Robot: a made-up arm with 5 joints.
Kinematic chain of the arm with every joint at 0, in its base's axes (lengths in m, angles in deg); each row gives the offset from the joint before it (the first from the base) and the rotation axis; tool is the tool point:
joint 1: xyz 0 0 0.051 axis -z
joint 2: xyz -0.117 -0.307 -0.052 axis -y
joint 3: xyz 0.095 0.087 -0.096 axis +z
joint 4: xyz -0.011 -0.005 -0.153 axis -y
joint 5: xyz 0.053 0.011 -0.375 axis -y
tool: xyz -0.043 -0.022 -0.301
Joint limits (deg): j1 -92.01..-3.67 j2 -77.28..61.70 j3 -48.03..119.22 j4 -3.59..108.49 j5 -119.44..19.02
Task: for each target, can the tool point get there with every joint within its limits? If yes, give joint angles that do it. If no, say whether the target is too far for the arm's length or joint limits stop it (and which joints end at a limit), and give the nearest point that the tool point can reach.
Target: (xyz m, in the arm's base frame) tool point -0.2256 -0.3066 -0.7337
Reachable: yes | joints -30.27 -28.43 65.20 38.40 -66.60
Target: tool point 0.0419 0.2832 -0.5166
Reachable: yes | joints -76.03 -3.80 38.24 91.03 -71.98
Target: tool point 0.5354 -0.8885 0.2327
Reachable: no: joint limits stop it (at a limit: joint 1, joint 3) | nearest point 0.4986 -0.6979 0.2231 | short by 0.194 m
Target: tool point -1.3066 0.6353 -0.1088
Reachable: no: too far | nearest point -0.8298 0.2053 -0.1293 | short by 0.642 m
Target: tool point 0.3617 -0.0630 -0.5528
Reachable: yes | joints -76.01 -19.55 -29.62 91.99 -101.94
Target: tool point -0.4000 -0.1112 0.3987
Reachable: no: joint limits stop it (at a limit: joint 1, joint 2, joint 4, joint 5) | nearest point -0.3244 -0.0340 0.3206 | short by 0.133 m
